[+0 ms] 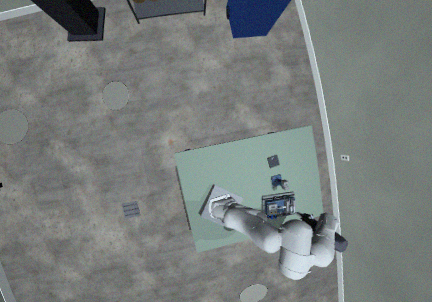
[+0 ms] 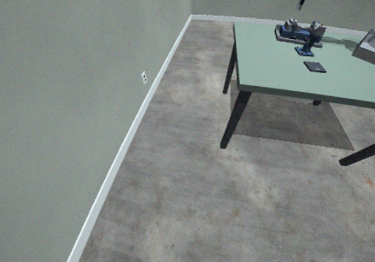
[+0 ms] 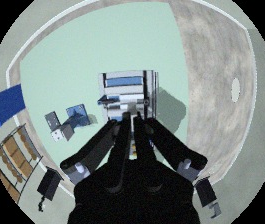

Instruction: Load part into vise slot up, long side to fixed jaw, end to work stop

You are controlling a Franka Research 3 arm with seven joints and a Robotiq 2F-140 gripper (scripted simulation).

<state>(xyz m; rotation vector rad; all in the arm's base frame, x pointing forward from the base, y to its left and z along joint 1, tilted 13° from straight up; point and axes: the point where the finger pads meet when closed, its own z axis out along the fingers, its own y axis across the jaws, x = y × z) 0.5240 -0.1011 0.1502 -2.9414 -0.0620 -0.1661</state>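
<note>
My gripper is now 10 cm above the part. Round my hand: vise: 16 cm below, 8 cm behind, 2 cm to the left.
</note>
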